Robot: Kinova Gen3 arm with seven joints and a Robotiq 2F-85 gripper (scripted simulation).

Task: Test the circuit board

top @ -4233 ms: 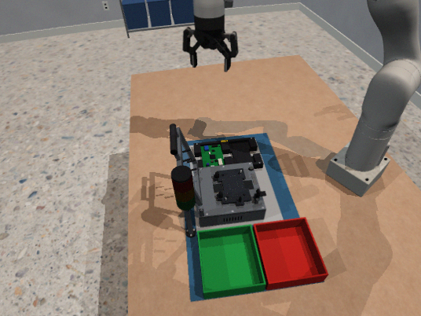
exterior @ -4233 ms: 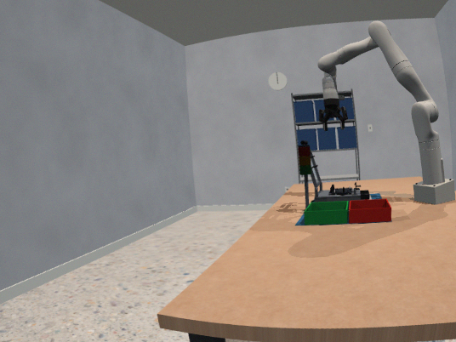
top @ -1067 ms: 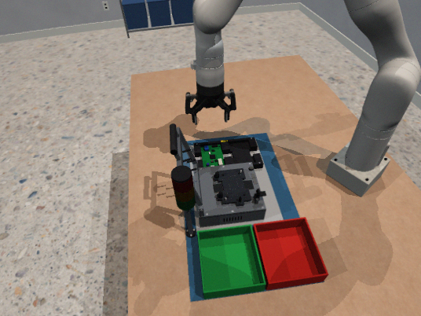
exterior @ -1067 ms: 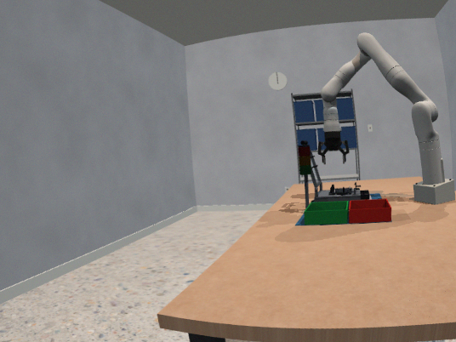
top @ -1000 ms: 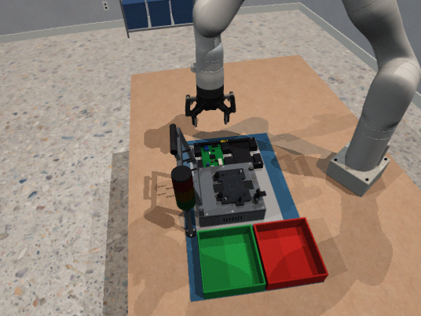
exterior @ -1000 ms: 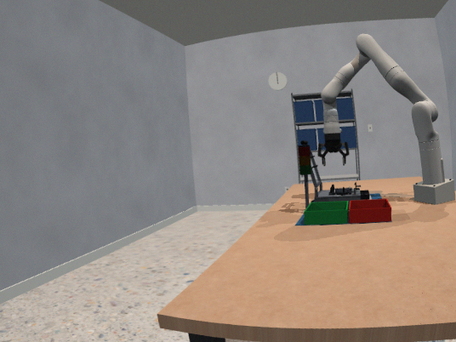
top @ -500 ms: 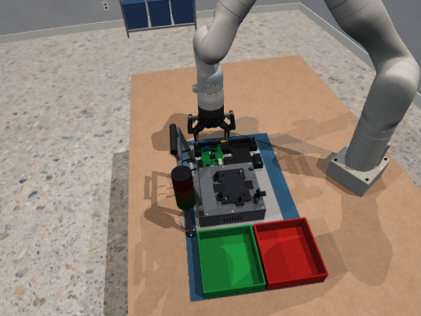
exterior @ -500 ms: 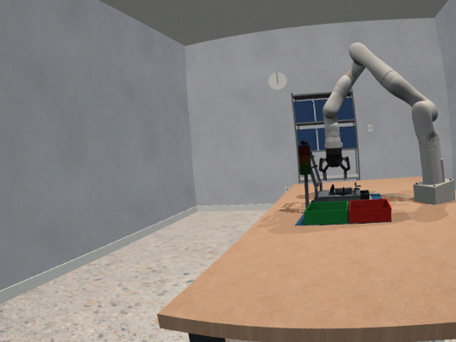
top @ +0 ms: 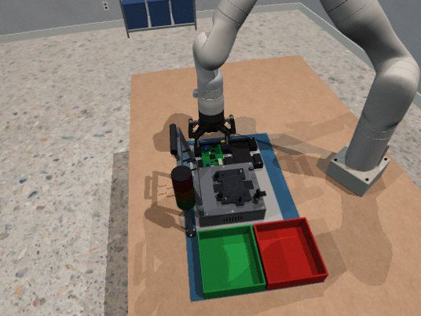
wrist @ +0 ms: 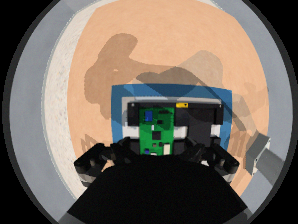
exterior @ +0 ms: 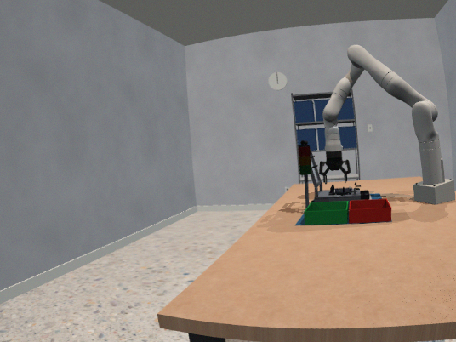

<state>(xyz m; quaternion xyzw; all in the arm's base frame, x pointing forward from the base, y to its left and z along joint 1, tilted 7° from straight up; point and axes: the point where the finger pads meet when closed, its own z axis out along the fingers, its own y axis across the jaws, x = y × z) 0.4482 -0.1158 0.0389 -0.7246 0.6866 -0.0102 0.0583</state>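
My gripper is now 6 cm above the green circuit board. From my hand the other things lie so: red bin (17 cm behind, 36 cm to the left, 7 cm below); green bin (2 cm behind, 37 cm to the left, 7 cm below); tester lid (7 cm ahead, 17 cm to the left, 10 cm above).
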